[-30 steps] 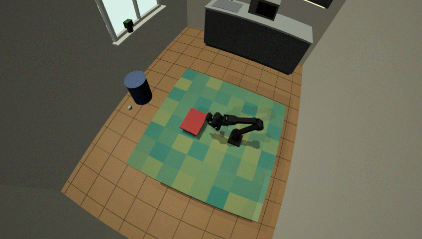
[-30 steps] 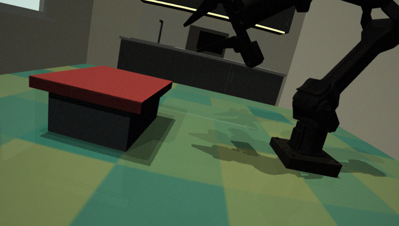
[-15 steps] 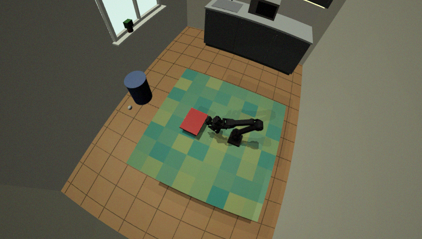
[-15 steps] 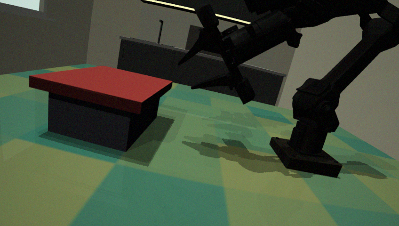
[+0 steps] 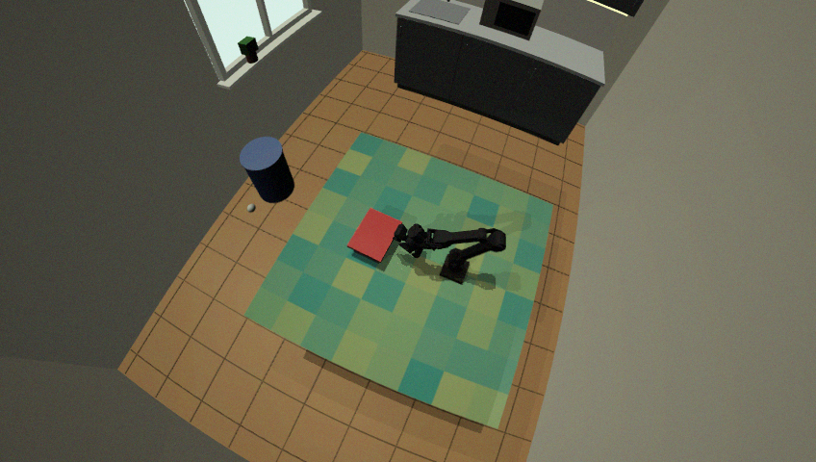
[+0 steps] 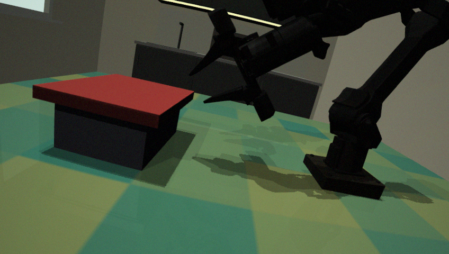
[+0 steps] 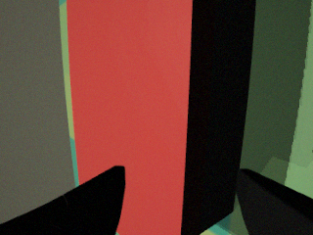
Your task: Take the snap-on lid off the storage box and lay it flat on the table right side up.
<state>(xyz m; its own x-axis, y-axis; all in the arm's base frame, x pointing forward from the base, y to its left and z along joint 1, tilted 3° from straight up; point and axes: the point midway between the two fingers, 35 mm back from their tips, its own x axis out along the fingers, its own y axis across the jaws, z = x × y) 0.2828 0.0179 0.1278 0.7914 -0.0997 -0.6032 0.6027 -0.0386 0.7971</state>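
My gripper tip is 110 mm short of the red lid, 30 mm above it and 10 mm to the left of it. Also, from my gripper tip: storage box: 110 mm ahead, 70 mm below, 10 mm to the right.
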